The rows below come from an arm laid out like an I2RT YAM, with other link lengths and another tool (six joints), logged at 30 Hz.
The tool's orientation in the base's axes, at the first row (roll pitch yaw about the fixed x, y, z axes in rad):
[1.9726, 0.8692, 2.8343]
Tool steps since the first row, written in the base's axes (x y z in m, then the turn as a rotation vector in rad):
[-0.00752, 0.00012, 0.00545, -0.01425, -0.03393, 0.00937]
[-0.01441, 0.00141, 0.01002, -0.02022, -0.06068, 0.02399]
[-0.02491, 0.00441, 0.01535, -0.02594, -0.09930, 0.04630]
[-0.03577, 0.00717, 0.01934, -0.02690, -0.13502, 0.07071]
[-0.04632, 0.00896, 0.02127, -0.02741, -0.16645, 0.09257]
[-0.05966, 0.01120, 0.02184, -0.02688, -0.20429, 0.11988]
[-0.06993, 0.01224, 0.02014, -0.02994, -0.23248, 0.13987]
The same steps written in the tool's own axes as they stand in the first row. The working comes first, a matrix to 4 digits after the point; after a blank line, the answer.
The tool's axes in the first row as the columns of a matrix, in the base's axes (used below as rounded here):
[-0.6152, -0.5518, 0.5631]
[0.1952, 0.5854, 0.7869]
[-0.7638, 0.5940, -0.2524]

[0.00049, 0.00746, -0.00552, -0.00501, -0.00643, -0.03709]
[0.00149, 0.01473, -0.00953, -0.01773, -0.01011, -0.06519]
[0.00446, 0.02544, -0.01443, -0.03879, -0.01631, -0.10443]
[0.00863, 0.03542, -0.01938, -0.06382, -0.02220, -0.13924]
[0.01400, 0.04344, -0.02440, -0.08633, -0.02733, -0.16978]
[0.02221, 0.05245, -0.03029, -0.11491, -0.03355, -0.20615]
[0.03003, 0.05772, -0.03483, -0.13379, -0.03649, -0.23510]

